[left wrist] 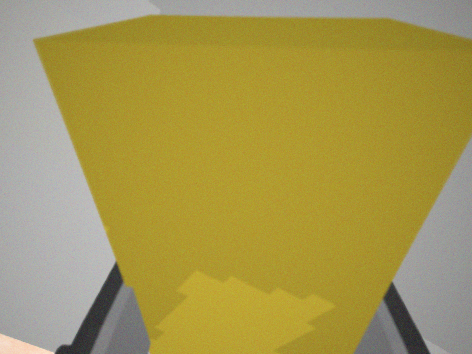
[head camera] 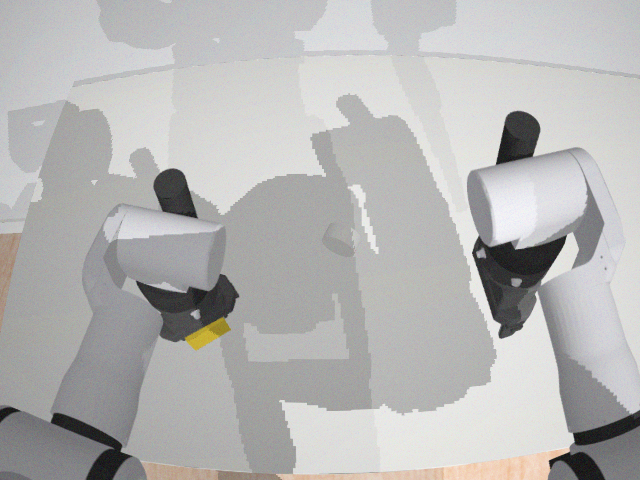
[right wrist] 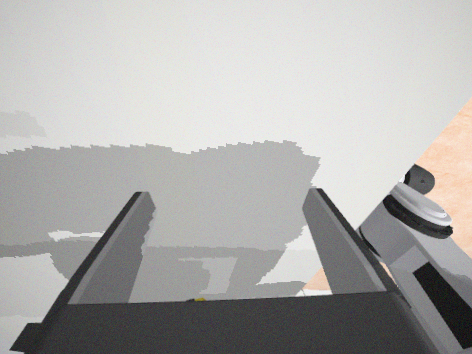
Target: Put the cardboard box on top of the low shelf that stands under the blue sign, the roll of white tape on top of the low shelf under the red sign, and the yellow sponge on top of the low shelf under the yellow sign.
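Note:
The yellow sponge is a block between the fingers of my left gripper. The fingers lie against its two sides, and its upper part fills much of the left wrist view. A sliver of the sponge also shows at the bottom of the right wrist view. My right gripper is open and empty above the table. A whitish cylinder, seemingly the roll of white tape, stands in shadow near the middle of the table. The cardboard box, shelves and signs do not show.
The pale table has a curved far edge and a near edge above a wooden floor. Large shadows of the robot lie across the table. Both arms reach over it from the two sides.

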